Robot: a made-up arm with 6 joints.
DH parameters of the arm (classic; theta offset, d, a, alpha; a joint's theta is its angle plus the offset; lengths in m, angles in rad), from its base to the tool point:
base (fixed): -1.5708 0.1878 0 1.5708
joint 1: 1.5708 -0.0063 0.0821 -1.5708
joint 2: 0 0.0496 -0.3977 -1.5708
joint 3: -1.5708 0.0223 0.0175 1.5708
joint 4: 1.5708 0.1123 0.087 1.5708
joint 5: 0 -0.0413 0.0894 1.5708
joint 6: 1.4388 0 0.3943 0
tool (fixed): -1.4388 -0.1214 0 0
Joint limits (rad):
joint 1: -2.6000..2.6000
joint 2: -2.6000..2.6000
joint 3: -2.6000..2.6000
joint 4: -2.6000..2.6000
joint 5: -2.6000..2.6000
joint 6: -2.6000..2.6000
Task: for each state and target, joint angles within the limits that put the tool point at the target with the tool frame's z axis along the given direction. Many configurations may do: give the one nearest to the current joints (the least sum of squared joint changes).
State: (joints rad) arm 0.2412 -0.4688 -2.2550 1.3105 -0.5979 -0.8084
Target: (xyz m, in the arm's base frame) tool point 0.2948 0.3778 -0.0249 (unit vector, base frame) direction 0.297 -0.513 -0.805
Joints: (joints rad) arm 0.4719 -0.3291 -2.4382 1.5343 -0.7949 -0.7738
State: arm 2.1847 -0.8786 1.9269 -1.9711 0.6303 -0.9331
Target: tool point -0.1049 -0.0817 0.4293 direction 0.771 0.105 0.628
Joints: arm 1.7375 -1.6213 2.6000 -1.8310 0.1545 -1.1073
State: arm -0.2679 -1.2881 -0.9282 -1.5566 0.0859 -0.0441
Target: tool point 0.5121 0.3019 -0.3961 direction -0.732 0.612 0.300
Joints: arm -0.4027 -0.9948 -0.1788 -2.1550 0.7312 -0.5172
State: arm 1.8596 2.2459 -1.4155 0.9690 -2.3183 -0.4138
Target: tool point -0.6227 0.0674 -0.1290 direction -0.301 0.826 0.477
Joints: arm 2.1323 2.1978 -1.8472 1.3194 -2.3099 -0.5948
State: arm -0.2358 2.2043 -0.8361 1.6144 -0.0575 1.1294
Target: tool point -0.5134 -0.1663 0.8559 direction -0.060 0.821 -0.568
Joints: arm -0.1868 2.5297 -0.2948 2.2998 -0.7565 1.5132
